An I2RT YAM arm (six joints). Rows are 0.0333 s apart.
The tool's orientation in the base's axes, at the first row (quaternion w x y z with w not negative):
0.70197 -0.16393 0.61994 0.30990
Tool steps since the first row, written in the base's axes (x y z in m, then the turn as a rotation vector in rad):
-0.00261 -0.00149 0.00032 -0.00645 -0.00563 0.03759
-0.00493 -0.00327 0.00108 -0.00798 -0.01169 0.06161
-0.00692 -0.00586 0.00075 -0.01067 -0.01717 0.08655
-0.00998 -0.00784 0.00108 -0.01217 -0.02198 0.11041
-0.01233 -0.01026 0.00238 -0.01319 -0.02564 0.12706
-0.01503 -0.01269 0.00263 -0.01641 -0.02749 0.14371
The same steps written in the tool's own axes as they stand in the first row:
-0.00076 0.00059 -0.00287 -0.03809 0.00566 -0.00174
-0.00200 0.00085 -0.00561 -0.06291 0.00577 -0.00237
-0.00236 0.00011 -0.00879 -0.08852 0.00720 -0.00338
-0.00326 0.00062 -0.01230 -0.11289 0.00820 -0.00325
-0.00518 0.00050 -0.01536 -0.12996 0.00866 -0.00333
-0.00609 0.00043 -0.01888 -0.14670 0.01189 -0.00398

